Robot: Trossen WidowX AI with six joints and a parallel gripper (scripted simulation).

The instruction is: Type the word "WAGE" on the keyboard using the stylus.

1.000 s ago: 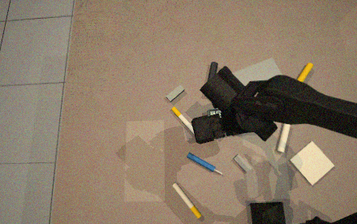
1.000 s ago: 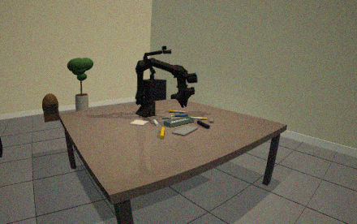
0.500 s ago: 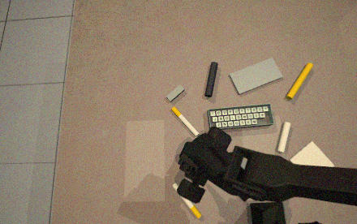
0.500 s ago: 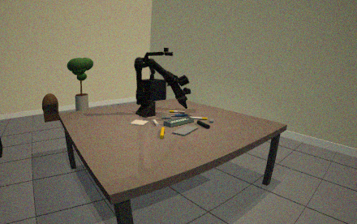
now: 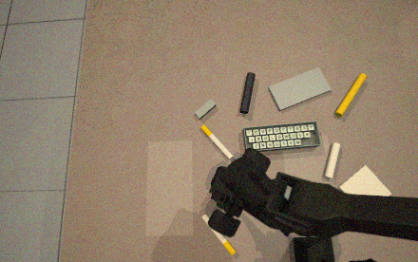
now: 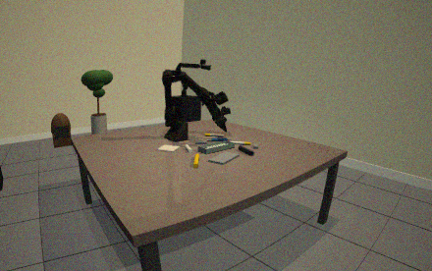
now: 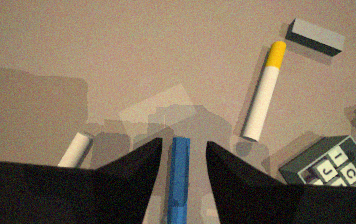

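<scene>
The blue stylus lies 6 cm to the right of my gripper tip, 5 cm below it and 4 cm behind it. Round my gripper tip: small grey block (21 cm ahead, 5 cm below, 2 cm to the left); then black cylinder (24 cm ahead, 11 cm to the right, 5 cm below); then grey plate (26 cm to the right, 23 cm ahead, 6 cm below).
</scene>
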